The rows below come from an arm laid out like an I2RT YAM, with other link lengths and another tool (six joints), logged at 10 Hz.
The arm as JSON. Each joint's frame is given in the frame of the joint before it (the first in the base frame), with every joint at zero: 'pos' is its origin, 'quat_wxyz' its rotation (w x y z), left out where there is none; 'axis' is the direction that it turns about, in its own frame. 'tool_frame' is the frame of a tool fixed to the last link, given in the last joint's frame.
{
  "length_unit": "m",
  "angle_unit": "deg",
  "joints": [
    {
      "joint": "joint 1",
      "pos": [
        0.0,
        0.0,
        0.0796
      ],
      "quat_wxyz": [
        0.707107,
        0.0,
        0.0,
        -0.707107
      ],
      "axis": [
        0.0,
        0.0,
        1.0
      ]
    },
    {
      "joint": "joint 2",
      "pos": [
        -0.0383,
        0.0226,
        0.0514
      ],
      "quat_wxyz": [
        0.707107,
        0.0,
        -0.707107,
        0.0
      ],
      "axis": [
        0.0,
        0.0,
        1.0
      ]
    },
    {
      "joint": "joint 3",
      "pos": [
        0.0,
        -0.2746,
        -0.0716
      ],
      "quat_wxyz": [
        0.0,
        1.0,
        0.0,
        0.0
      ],
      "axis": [
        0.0,
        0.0,
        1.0
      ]
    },
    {
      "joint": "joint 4",
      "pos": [
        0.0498,
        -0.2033,
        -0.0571
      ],
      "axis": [
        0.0,
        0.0,
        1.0
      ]
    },
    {
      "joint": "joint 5",
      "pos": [
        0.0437,
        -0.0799,
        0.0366
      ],
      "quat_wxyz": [
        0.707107,
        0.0,
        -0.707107,
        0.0
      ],
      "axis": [
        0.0,
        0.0,
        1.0
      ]
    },
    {
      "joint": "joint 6",
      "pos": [
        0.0,
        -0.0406,
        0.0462
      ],
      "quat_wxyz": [
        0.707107,
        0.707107,
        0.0,
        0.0
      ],
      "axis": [
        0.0,
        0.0,
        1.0
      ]
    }
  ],
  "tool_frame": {
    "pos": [
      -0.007,
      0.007,
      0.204
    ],
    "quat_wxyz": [
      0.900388,
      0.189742,
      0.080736,
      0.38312
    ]
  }
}
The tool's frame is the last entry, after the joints.
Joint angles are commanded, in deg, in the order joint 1, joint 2, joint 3, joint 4, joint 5, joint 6. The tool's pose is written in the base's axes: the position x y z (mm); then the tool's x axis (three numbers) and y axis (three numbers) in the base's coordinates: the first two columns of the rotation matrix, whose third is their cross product. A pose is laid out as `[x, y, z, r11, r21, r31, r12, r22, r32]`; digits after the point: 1 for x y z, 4 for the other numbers.
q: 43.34, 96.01, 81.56, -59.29, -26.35, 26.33
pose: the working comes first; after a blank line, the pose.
Where each joint sits with the arm in this pose, in the base's axes (m; each line is computed from the numbers above, not from the rounded line before):
joint 1: 0.0000 0.0000 0.0796
joint 2: -0.0098 0.0434 0.1310
joint 3: 0.0602 0.0110 0.4041
joint 4: 0.1732 0.1962 0.4016
joint 5: 0.2451 0.2137 0.3371
joint 6: 0.2079 0.2034 0.2893
the tool: 0.1742 0.3076 0.1169

[174.2, 307.6, 116.9, -0.4527, -0.7991, -0.3956, -0.8574, 0.5119, -0.0528]
